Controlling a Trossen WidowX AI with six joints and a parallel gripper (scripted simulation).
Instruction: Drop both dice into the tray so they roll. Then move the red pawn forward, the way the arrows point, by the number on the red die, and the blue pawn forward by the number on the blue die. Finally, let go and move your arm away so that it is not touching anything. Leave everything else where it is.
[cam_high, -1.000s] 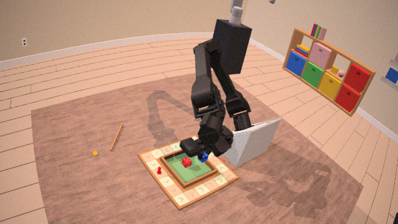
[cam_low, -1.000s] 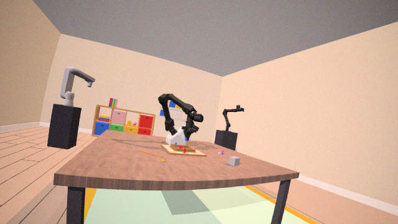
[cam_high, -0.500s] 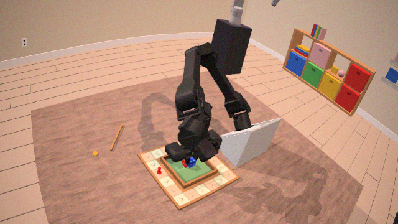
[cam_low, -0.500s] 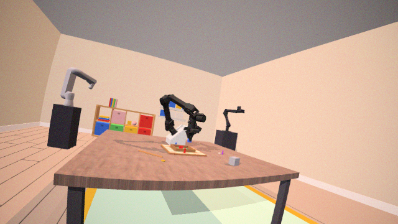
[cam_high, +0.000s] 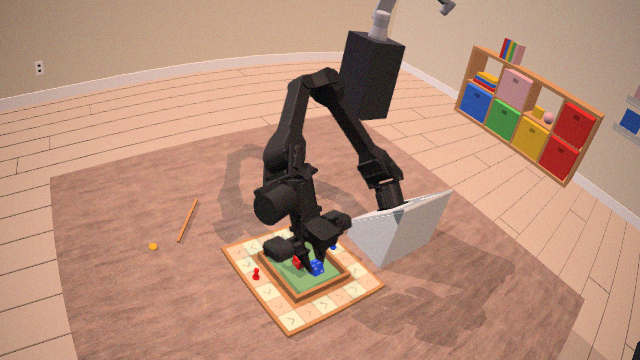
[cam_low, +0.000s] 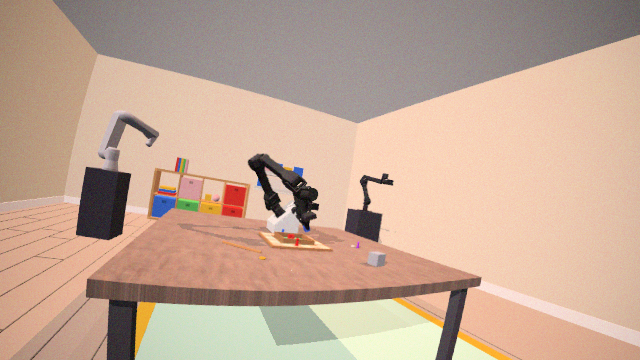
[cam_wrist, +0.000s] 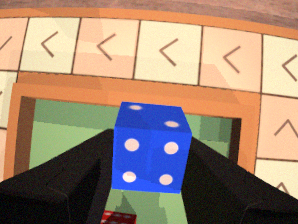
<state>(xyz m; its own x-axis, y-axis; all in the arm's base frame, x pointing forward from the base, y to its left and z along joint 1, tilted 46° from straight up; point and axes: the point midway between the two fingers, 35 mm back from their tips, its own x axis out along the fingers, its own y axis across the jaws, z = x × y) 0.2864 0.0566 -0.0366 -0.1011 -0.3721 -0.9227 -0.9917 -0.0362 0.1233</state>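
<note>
The red pawn lies 100 mm ahead of my gripper tip, 70 mm to the right of it and 50 mm below it. The rest, counted from my gripper tip: purple piece: 20 mm behind, 310 mm to the left, 60 mm below; then green tray: 10 mm behind, 50 mm to the right, 70 mm below; then blue pawn: 120 mm behind, 90 mm to the right, 50 mm below.
</note>
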